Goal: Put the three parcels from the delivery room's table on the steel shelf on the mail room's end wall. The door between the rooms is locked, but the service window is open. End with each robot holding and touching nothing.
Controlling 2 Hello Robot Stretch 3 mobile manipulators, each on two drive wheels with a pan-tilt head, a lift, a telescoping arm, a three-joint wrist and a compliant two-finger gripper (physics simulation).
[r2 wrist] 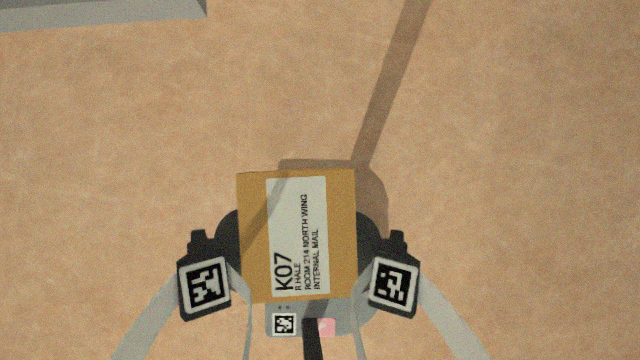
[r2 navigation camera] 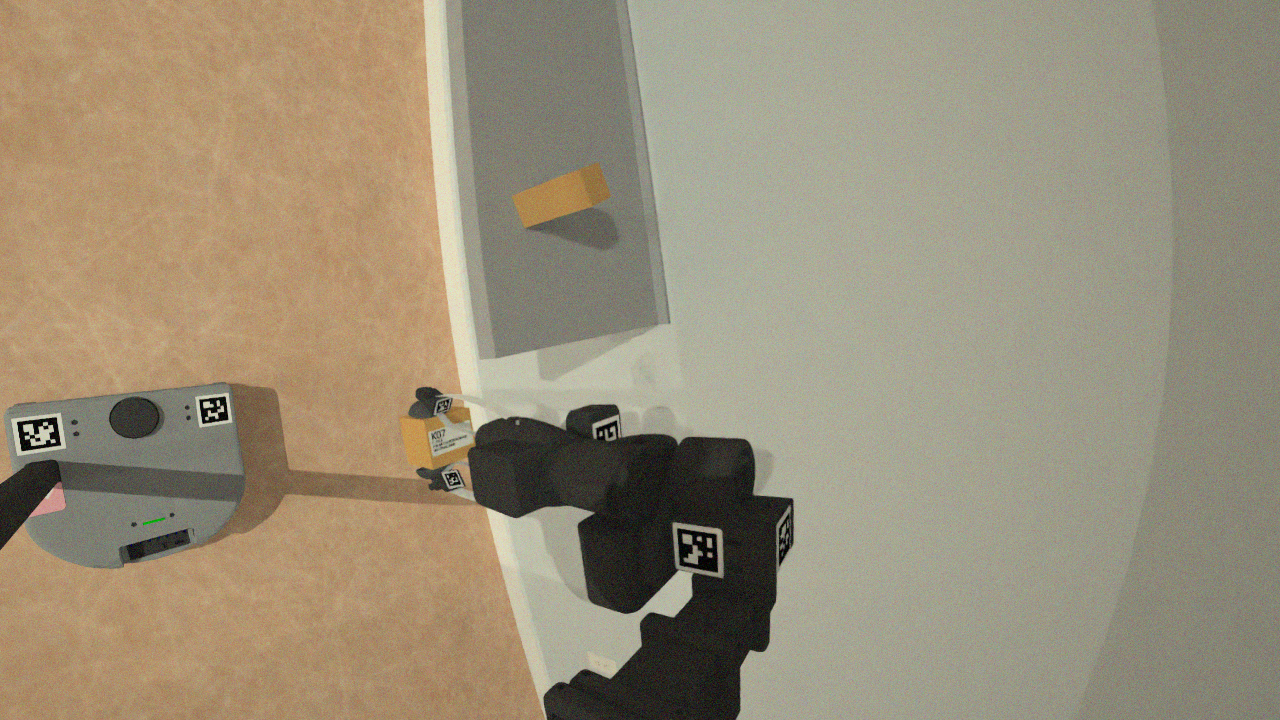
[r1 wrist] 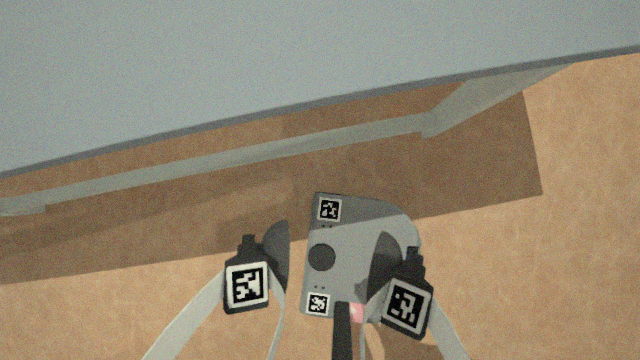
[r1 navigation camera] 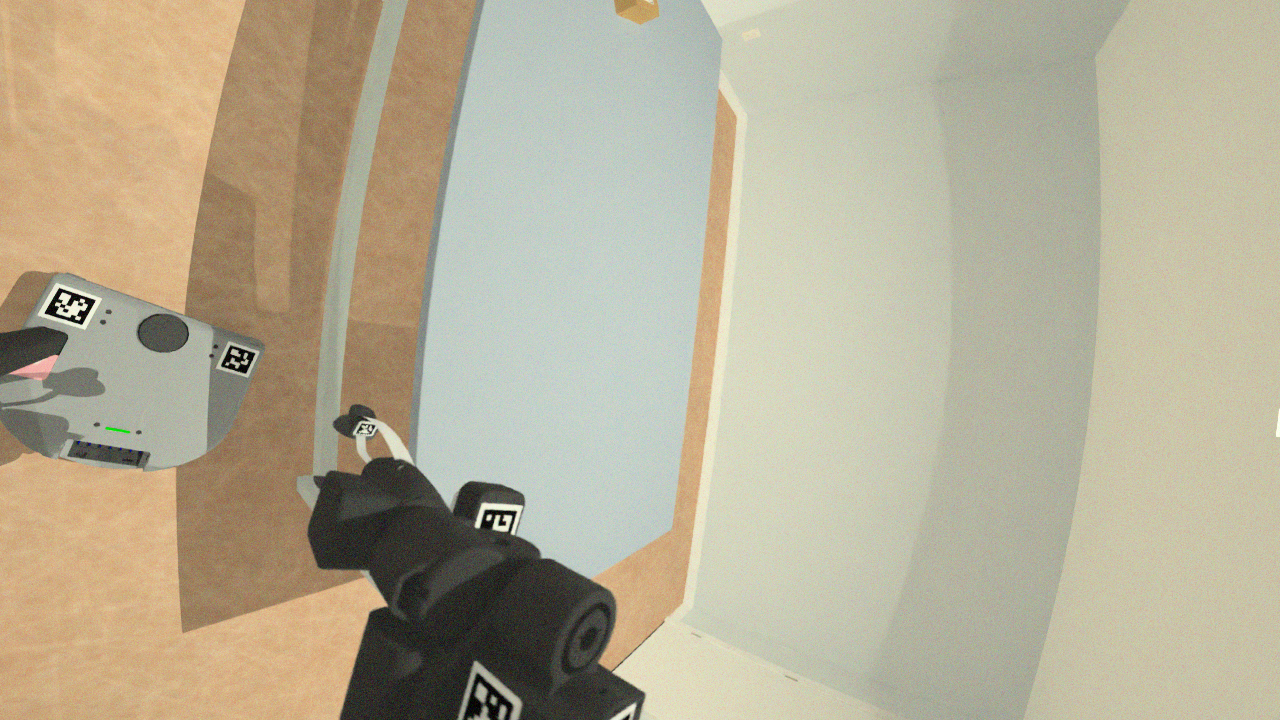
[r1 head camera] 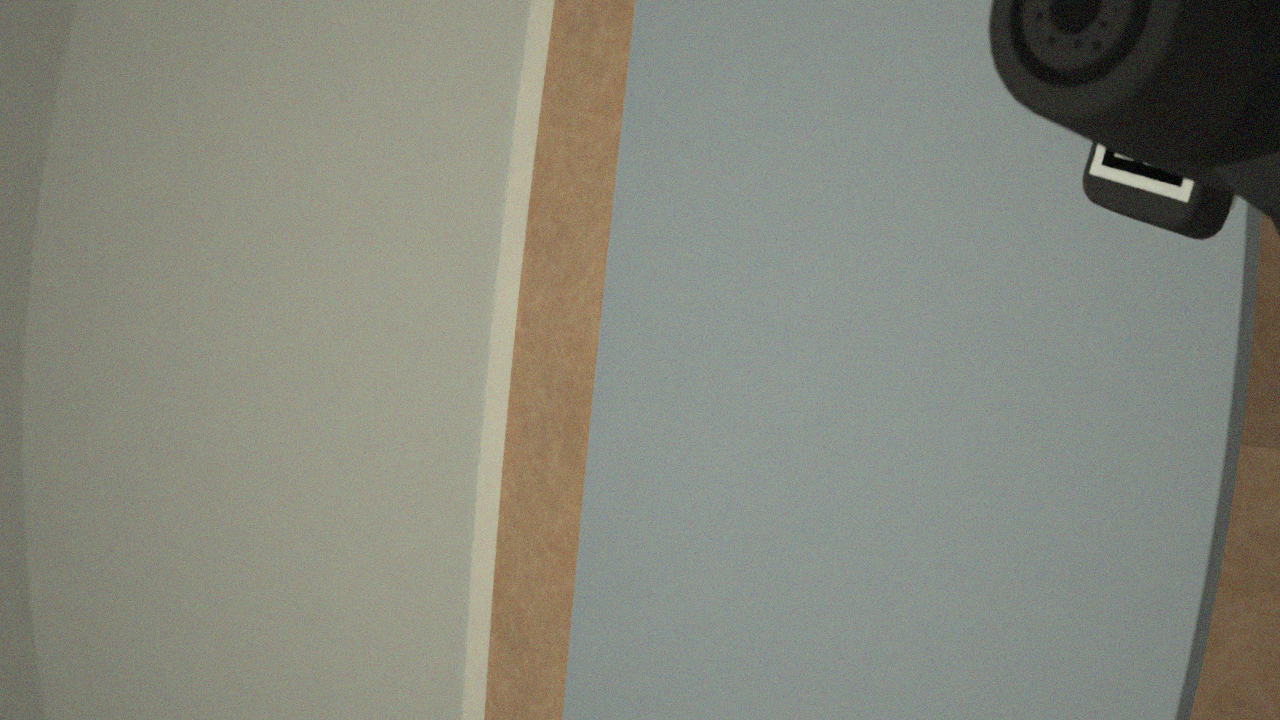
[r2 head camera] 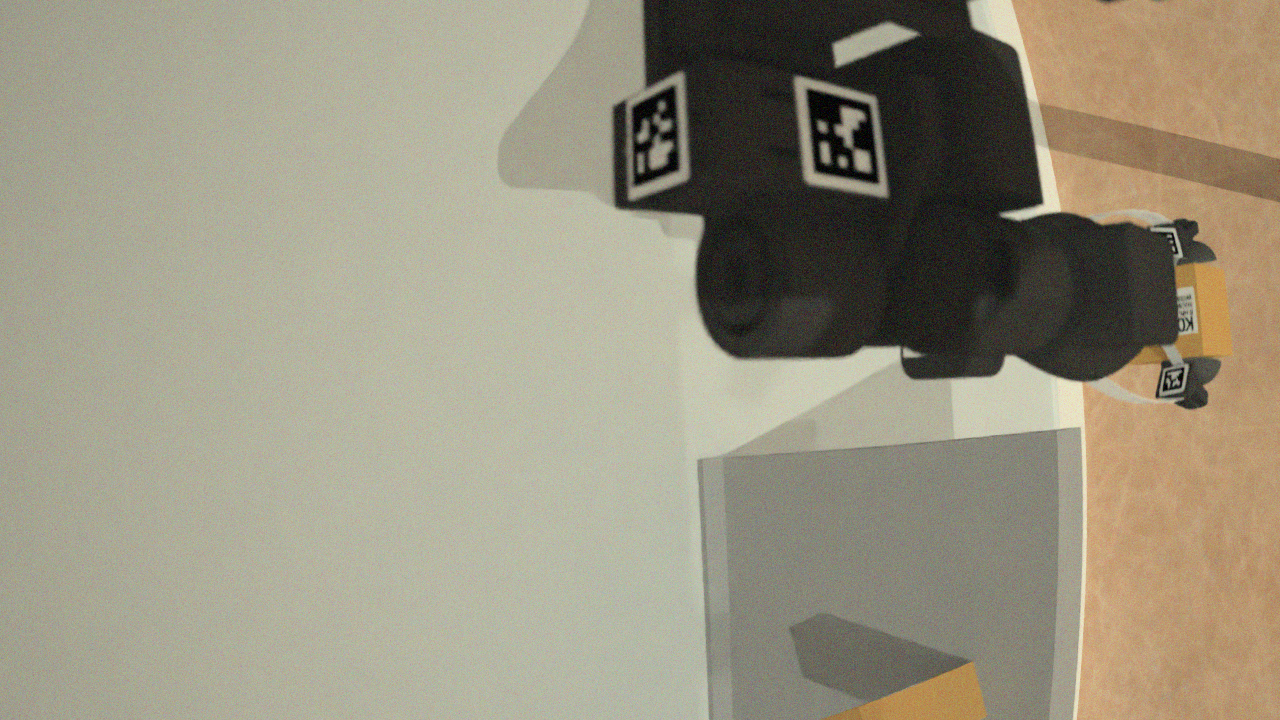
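A yellow-brown parcel labelled K07 is between the fingers of the r2 gripper, which is shut on it above the floor, in front of the steel shelf. Another parcel rests on that shelf, turned at an angle. A third parcel shows in part at the top of the r1 navigation view, on the blue table. The r1 gripper is open and empty, beside the table's long edge. The service window does not show.
The r1 base stands beside the table's lower bar. A wall runs behind the table. The r2 base stands on the floor facing the shelf's wall.
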